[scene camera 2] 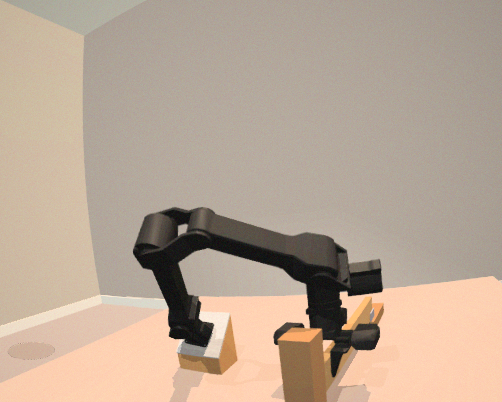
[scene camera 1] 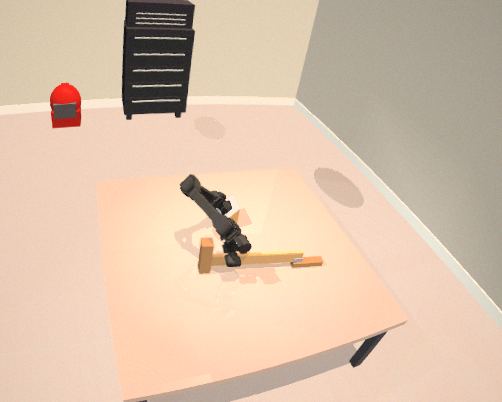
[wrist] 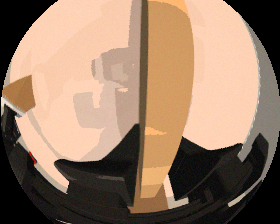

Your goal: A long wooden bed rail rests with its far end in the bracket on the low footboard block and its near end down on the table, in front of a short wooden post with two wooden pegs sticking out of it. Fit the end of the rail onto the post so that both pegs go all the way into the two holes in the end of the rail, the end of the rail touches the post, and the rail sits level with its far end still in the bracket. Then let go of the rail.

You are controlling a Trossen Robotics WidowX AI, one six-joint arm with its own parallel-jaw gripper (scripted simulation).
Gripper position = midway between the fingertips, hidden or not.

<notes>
In view: my gripper (scene camera 2: 328,375) and a wooden bed rail (scene camera 2: 362,315).
The wooden bed rail also shows in scene camera 1 (scene camera 1: 283,256). My gripper also shows in the wrist view (wrist: 148,127).
</notes>
